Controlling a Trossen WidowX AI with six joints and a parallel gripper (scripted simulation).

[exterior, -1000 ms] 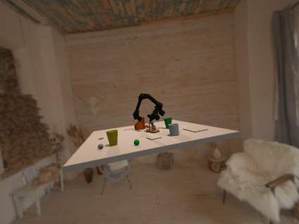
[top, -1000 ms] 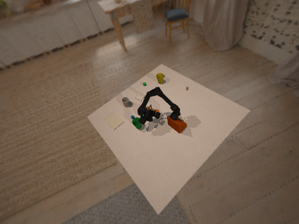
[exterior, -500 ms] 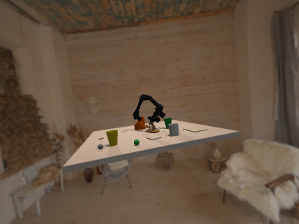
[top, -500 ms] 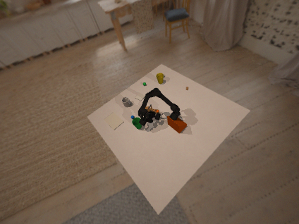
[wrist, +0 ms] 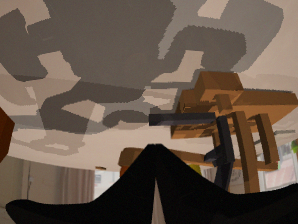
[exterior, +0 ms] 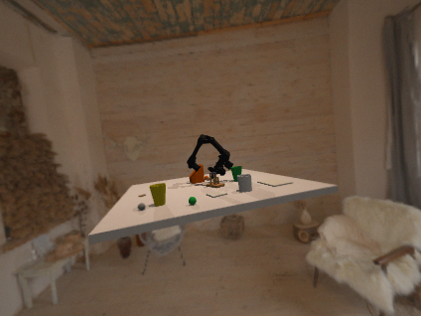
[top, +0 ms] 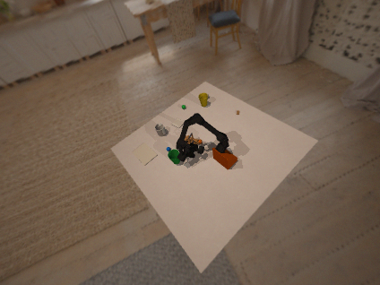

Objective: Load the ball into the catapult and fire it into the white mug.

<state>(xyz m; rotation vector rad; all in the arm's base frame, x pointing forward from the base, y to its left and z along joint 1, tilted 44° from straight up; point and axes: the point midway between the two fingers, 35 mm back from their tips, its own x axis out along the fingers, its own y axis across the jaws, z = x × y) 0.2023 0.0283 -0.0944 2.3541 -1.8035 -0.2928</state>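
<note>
My gripper tip is 50 mm to the left of the orange ball and 10 mm below it. Also, from my gripper tip: blue ball 190 mm ahead, 190 mm to the left, 30 mm below; wooden catapult 70 mm ahead, 10 mm to the right; green mug 40 mm ahead, 210 mm to the left, 20 mm below.
</note>
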